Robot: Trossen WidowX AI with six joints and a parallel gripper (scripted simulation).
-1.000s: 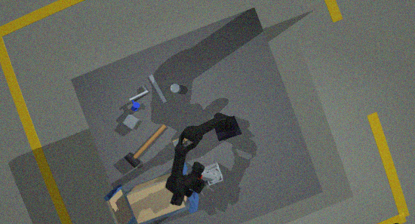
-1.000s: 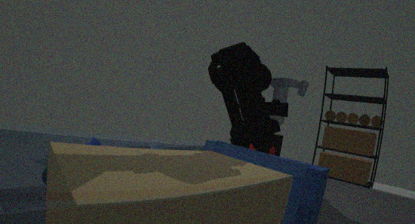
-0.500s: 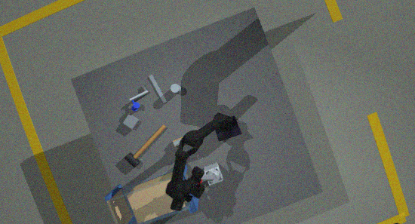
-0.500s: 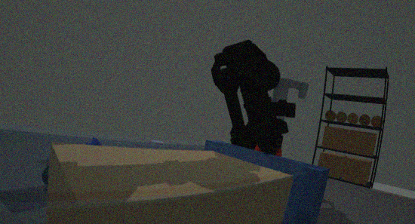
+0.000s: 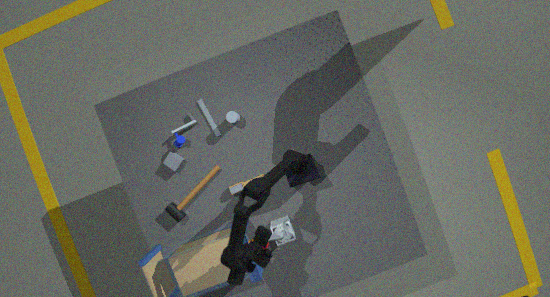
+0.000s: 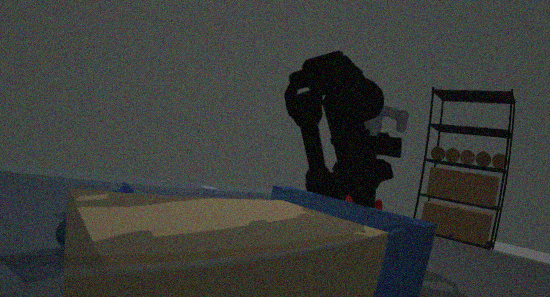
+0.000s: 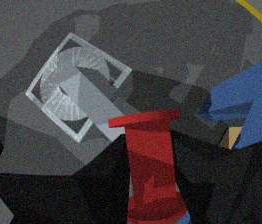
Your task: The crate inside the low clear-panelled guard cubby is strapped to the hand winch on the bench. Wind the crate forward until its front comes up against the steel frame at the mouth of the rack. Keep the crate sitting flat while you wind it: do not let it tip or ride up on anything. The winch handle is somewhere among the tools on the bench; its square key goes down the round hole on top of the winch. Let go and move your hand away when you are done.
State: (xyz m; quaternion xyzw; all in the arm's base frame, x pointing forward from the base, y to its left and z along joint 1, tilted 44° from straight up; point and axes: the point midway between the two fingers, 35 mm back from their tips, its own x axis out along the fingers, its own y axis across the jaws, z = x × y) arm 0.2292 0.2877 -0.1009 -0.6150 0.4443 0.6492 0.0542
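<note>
The winch handle is 3 cm behind my gripper tip, 1 cm to the right of it and 3 cm below it. From my gripper tip the other things lie so: blue steel frame (7 cm ahead, 1 cm to the left, 3 cm below); then red knob (1 cm ahead, 1 cm to the right); then winch (10 cm behind, 2 cm to the right, 10 cm below).
</note>
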